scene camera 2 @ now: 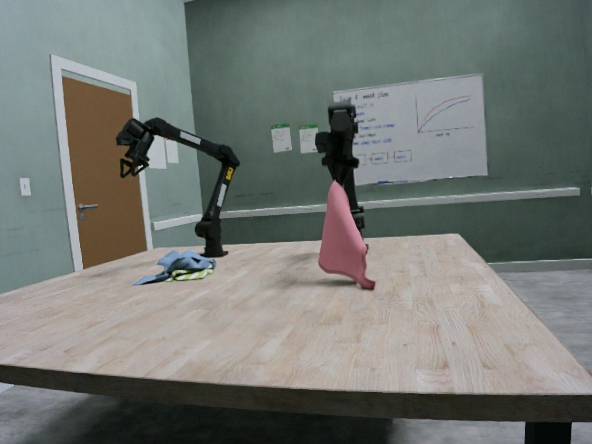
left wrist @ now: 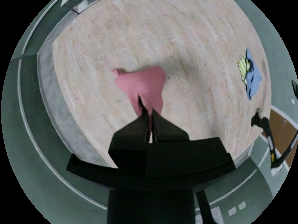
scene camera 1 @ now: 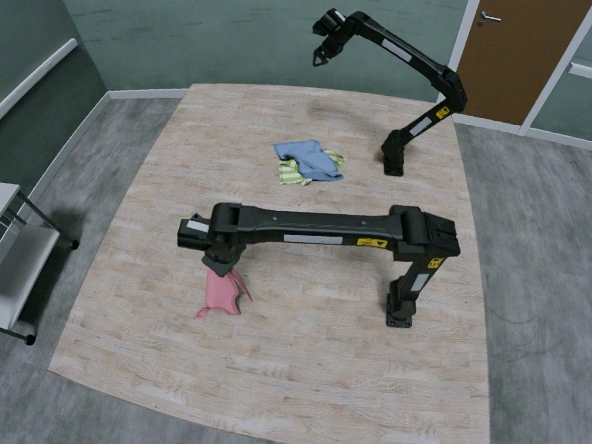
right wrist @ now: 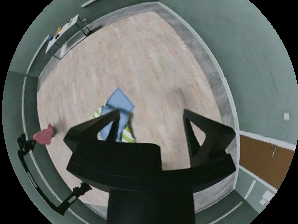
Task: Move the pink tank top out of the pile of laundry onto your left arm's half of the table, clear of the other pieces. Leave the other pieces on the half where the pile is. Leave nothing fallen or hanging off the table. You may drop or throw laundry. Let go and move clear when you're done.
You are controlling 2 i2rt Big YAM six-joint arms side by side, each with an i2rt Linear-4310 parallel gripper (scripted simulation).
Labels:
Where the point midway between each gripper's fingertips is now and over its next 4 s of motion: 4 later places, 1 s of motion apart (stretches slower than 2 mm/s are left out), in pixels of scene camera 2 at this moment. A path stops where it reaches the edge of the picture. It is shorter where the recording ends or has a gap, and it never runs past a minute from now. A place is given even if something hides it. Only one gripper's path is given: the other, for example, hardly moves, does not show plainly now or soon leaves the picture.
My left gripper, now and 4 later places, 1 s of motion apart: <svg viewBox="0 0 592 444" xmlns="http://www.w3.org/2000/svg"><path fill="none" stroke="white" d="M337 191L340 229L343 265L344 270L343 254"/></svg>

